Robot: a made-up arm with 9 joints. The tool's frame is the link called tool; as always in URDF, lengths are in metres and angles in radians. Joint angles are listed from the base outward. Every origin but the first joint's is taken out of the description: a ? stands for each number. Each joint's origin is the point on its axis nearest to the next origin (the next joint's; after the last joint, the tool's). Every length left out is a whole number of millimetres.
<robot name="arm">
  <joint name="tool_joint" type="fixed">
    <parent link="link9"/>
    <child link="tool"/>
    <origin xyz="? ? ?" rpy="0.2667 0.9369 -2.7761"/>
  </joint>
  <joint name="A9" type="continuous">
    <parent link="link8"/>
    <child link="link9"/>
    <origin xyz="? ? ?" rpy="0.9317 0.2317 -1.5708"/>
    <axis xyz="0 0 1"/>
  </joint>
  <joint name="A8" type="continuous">
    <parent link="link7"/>
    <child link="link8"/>
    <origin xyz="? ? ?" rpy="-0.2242 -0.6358 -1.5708"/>
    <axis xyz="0 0 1"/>
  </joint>
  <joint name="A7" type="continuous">
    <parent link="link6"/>
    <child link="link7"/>
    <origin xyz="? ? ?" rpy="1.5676 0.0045 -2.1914"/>
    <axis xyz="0 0 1"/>
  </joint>
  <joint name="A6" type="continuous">
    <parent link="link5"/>
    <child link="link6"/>
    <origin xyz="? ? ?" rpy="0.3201 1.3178 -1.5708"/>
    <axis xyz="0 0 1"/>
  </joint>
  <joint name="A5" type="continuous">
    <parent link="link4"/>
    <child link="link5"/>
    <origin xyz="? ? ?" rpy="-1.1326 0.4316 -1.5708"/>
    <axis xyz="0 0 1"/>
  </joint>
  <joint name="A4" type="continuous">
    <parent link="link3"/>
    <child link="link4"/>
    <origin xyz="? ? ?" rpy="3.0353 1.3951 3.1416"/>
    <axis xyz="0 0 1"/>
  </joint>
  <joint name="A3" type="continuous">
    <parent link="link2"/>
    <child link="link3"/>
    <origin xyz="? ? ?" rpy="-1.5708 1.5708 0"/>
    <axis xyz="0 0 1"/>
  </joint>
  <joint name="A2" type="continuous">
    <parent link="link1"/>
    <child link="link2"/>
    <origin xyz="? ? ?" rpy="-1.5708 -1.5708 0"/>
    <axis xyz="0 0 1"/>
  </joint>
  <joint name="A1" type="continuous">
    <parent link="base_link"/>
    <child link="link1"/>
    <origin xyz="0.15 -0.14 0.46" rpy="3.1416 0 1.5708"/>
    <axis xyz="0 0 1"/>
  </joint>
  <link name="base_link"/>
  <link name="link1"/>
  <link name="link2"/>
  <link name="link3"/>
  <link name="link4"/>
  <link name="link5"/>
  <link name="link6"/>
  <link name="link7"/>
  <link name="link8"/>
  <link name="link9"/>
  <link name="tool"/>
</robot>
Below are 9 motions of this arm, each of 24 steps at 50 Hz.
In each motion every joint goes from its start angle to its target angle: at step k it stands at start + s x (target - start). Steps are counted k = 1, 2, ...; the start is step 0. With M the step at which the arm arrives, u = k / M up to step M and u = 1 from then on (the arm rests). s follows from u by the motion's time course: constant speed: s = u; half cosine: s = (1 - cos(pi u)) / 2; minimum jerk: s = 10 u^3 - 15 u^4 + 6 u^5.
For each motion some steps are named. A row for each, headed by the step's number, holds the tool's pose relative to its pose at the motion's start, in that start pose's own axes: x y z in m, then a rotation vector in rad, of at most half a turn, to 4 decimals.
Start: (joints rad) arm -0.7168 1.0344 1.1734 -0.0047 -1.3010 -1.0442 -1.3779 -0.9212 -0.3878
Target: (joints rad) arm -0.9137 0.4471 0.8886 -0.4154 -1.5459 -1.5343 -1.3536 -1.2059 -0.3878
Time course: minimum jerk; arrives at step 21
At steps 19, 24:
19: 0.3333 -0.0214 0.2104 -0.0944 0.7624 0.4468
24: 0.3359 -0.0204 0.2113 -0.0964 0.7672 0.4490

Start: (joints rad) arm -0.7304 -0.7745 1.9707 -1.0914 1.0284 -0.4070 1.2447 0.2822 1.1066
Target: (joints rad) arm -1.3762 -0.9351 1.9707 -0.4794 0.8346 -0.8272 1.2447 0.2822 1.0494
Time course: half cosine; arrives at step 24
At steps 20, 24:
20: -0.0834 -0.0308 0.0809 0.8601 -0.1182 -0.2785
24: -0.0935 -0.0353 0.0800 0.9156 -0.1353 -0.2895

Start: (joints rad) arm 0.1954 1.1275 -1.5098 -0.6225 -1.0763 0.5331 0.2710 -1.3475 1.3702
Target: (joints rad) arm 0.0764 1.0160 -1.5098 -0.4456 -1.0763 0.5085 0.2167 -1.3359 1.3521
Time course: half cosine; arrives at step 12
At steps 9, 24:
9: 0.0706 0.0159 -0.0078 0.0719 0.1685 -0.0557
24: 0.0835 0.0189 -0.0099 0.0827 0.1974 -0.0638

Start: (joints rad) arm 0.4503 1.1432 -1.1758 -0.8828 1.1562 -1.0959 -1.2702 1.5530 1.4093
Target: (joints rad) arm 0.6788 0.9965 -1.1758 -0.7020 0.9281 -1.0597 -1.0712 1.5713 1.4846
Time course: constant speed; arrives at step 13
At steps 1, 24:
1: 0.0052 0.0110 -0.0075 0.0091 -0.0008 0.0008
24: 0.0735 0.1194 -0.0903 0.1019 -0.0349 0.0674

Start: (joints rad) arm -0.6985 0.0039 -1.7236 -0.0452 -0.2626 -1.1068 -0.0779 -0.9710 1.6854
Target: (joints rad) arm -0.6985 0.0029 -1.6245 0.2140 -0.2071 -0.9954 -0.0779 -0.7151 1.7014
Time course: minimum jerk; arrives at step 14
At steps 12, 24:
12: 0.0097 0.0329 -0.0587 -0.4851 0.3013 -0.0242
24: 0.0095 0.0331 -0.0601 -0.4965 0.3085 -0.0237

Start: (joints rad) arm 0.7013 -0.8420 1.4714 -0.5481 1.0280 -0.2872 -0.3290 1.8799 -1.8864
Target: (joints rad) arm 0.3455 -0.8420 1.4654 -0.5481 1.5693 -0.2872 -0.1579 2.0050 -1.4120
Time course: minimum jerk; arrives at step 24
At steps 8, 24:
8: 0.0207 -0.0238 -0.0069 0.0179 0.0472 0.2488
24: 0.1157 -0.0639 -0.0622 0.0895 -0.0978 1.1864

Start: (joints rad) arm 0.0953 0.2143 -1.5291 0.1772 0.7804 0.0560 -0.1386 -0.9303 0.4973
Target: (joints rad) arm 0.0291 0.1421 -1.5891 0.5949 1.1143 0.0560 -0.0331 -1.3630 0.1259
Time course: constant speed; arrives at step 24
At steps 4, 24:
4: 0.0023 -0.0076 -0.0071 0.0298 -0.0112 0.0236
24: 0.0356 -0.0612 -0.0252 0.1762 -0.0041 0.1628

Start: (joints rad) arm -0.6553 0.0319 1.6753 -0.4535 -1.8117 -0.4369 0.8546 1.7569 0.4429
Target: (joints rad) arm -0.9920 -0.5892 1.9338 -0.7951 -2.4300 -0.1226 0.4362 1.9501 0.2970
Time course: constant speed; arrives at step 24
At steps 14, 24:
14: 0.0066 0.1125 0.0882 0.5281 0.1820 -0.0837
24: 0.0379 0.2726 0.1049 0.9396 0.1560 -0.3241

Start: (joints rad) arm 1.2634 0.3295 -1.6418 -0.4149 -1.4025 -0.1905 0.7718 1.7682 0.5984
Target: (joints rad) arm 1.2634 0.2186 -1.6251 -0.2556 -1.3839 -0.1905 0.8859 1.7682 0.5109
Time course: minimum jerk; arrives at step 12
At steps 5, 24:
5: 0.0045 -0.0031 -0.0011 -0.0424 -0.0603 0.0119
24: 0.0146 -0.0086 -0.0027 -0.1182 -0.1826 0.0283

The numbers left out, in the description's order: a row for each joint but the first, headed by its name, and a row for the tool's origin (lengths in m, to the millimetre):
tool: 0.005 -0.022 0
A9: -0.103 -0.235 0
A8: 0.067 0.245 0
A7: -0.181 0.068 0
A6: 0.027 0.065 0
A5: 0.001 0.043 0
A4: -0.117 -0.246 0
A3: -0.31 0.056 0
A2: 0.03 0.38 0

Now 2 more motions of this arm.
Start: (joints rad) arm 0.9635 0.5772 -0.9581 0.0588 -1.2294 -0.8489 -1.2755 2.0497 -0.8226
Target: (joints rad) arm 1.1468 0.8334 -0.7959 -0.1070 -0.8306 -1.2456 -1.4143 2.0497 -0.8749
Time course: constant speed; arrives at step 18
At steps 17, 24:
17: 0.0385 -0.0075 -0.1217 0.5702 -0.5512 0.0323
24: 0.0447 -0.0046 -0.1308 0.6082 -0.5807 0.0374

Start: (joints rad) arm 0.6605 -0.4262 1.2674 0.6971 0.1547 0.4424 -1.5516 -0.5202 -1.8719
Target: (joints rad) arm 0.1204 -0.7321 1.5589 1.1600 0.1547 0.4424 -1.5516 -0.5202 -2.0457
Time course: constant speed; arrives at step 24
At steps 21, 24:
21: -0.2243 -0.2800 -0.4454 0.3951 -0.8000 0.1363
24: -0.2248 -0.3089 -0.5221 0.4569 -0.9047 0.1545

